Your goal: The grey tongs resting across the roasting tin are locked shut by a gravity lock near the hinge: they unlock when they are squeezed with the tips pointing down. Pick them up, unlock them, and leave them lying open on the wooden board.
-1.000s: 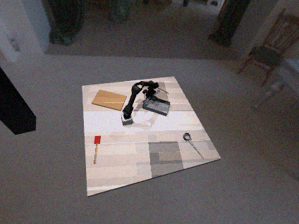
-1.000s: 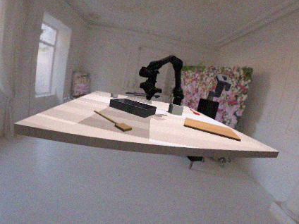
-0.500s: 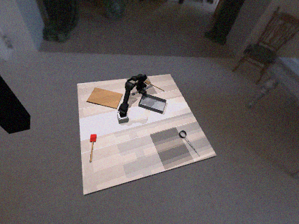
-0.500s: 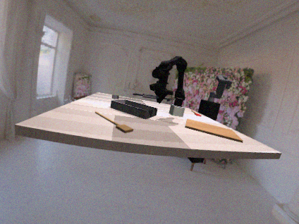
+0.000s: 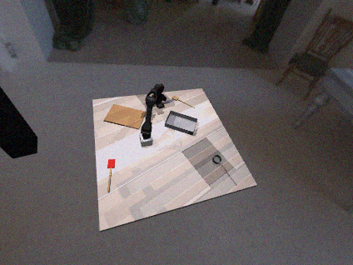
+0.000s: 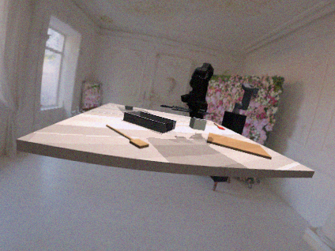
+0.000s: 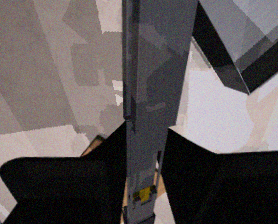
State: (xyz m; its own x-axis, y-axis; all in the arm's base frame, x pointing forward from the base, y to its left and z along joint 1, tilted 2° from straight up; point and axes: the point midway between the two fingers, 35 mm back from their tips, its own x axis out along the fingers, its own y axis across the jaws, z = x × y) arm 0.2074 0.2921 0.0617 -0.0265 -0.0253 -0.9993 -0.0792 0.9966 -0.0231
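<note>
Now: the wooden board 320 mm behind my gripper tip, 110 mm below it and 60 mm to the left of it. The rest, counted from my gripper tip: grey roasting tin: 200 mm ahead, 190 mm to the right, 90 mm below.
</note>
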